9 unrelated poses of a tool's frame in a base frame.
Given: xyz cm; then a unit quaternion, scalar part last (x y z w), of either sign.
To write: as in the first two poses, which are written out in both.
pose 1, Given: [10.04 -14.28 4.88 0.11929 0.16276 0.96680 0.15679]
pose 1, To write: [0.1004 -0.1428 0.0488 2.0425 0.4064 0.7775]
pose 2, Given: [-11.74 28.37 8.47 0.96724 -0.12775 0.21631 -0.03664]
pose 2, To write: [-0.1174 0.2837 0.0847 -2.8425 2.6992 0.0365]
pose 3, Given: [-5.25 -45.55 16.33 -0.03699 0.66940 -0.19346 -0.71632]
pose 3, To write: [-0.0525 -0.4555 0.1633 -2.9330 1.4695 -2.8226]
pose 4, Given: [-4.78 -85.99 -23.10 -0.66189 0.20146 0.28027 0.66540]
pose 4, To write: [-0.0478 -0.8599 -0.2310 -0.8767 1.5282 1.6740]
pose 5, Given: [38.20 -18.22 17.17 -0.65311 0.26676 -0.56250 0.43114]
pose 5, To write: [0.3820 -0.1822 0.1717 -2.0999 1.5662 0.2662]
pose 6, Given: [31.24 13.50 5.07 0.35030 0.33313 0.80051 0.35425]
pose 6, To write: [0.3124 0.1350 0.0507 1.9647 1.0091 0.3437]
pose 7, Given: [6.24 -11.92 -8.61 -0.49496 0.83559 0.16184 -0.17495]
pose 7, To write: [0.0624 -0.1192 -0.0861 1.8603 2.6603 2.9299]
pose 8, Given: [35.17 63.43 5.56 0.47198 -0.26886 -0.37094 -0.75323]
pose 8, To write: [0.3517 0.6343 0.0556 -0.5954 1.1485 1.5106]
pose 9, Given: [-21.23 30.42 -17.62 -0.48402 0.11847 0.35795 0.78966]
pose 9, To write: [-0.2123 0.3042 -0.1762 -0.9052 1.0433 1.7563]
